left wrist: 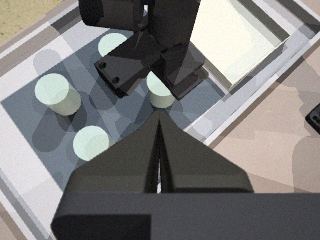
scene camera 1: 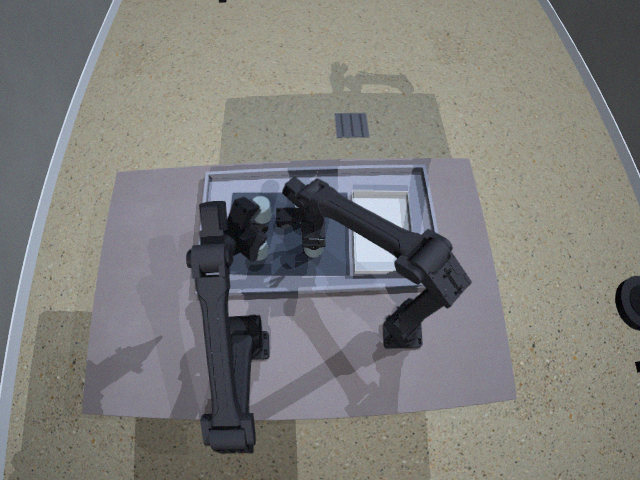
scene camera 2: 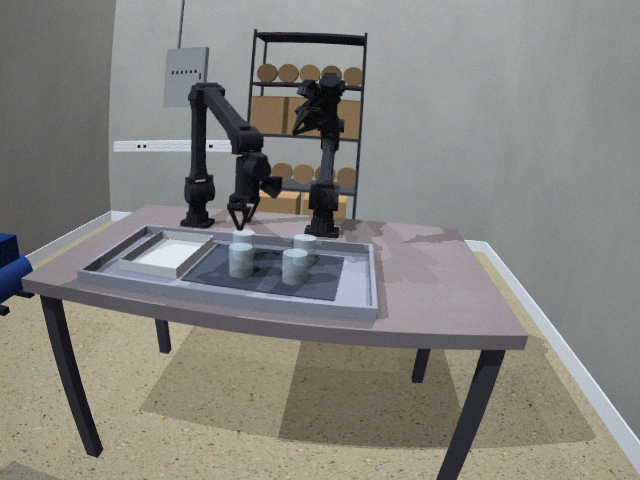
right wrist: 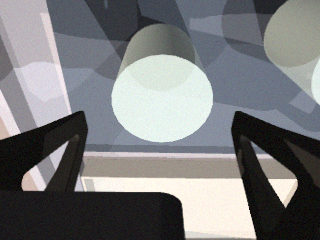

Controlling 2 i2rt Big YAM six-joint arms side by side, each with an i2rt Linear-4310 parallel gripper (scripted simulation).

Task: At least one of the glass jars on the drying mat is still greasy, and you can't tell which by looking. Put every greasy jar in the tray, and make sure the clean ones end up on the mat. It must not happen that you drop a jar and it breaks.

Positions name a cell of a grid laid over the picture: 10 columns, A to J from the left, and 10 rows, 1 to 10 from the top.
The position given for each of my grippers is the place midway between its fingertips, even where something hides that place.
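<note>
I see my left gripper (scene camera 2: E3), and the left wrist view gives me the same left gripper (left wrist: E6). My right gripper (scene camera 2: D5) is in view too; I find that right gripper (left wrist: F4) again, and once more as the gripper (right wrist: E6). As for the things, there is a white tray (scene camera 2: C6), which I can also see as the tray (scene camera 1: G5), and there is a glass jar (right wrist: F4).
</note>
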